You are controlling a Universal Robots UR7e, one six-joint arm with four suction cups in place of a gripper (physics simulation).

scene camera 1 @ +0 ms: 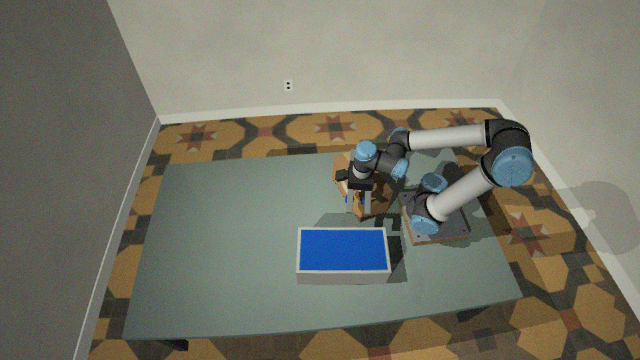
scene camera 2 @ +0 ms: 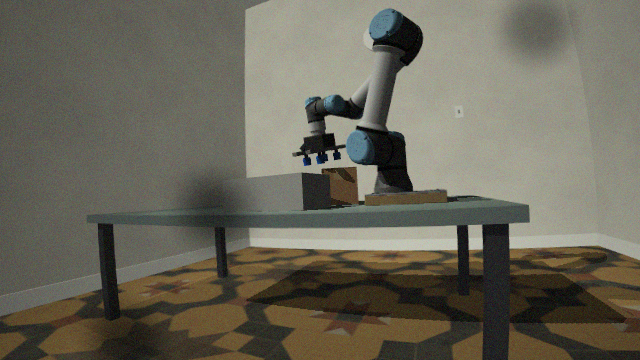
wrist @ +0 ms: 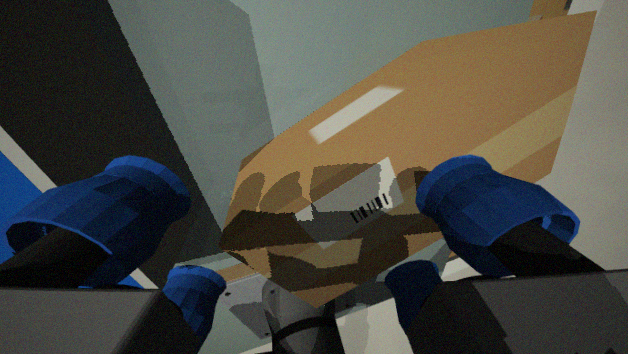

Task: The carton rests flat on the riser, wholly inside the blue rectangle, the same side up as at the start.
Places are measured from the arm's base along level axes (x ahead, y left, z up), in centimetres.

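Pixels of known places: end effector, tool point: (scene camera 2: 323, 162) (wrist: 306, 244); arm's base, origin of the base link: (scene camera 2: 393, 192).
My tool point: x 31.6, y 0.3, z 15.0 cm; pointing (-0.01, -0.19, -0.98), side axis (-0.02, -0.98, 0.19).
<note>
For each thing: its middle in the pictures, then the offset to it from my tool point.
- brown carton, body centre: (wrist: 374, 165) (scene camera 2: 339, 186) (scene camera 1: 360, 184) dx -1.8, dy -10.7, dz -11.2 cm
- white riser, body centre: (scene camera 2: 276, 193) (scene camera 1: 342, 255) dx +4.9, dy +26.5, dz -13.0 cm
- blue rectangle, body centre: (scene camera 1: 343, 249) dx +4.9, dy +26.5, dz -7.0 cm
The brown carton (scene camera 1: 382, 197) (scene camera 2: 342, 187) (wrist: 450, 90) stands on the table behind the riser, turned at an angle to it. Its top bears a barcode label, seen in the wrist view, and the arm hides part of it in scene camera 1. The white riser (scene camera 1: 344, 278) (scene camera 2: 270, 192) has the blue rectangle (scene camera 1: 344, 250) (wrist: 15, 195) on top, with nothing on it. My suction gripper (scene camera 1: 356, 201) (scene camera 2: 321, 158) (wrist: 300, 220) is open, its blue cups pointing down. It hangs above the carton's level, apart from it and holding nothing. Its exact overlap with the carton is unclear.
The arm's base plate (scene camera 1: 462, 227) (scene camera 2: 406, 198) is on the table (scene camera 1: 215, 240) (scene camera 2: 425, 216), right of the carton and riser in scene camera 1. A wall stands behind the table. Dark blurs cover small parts of scene camera 2.
</note>
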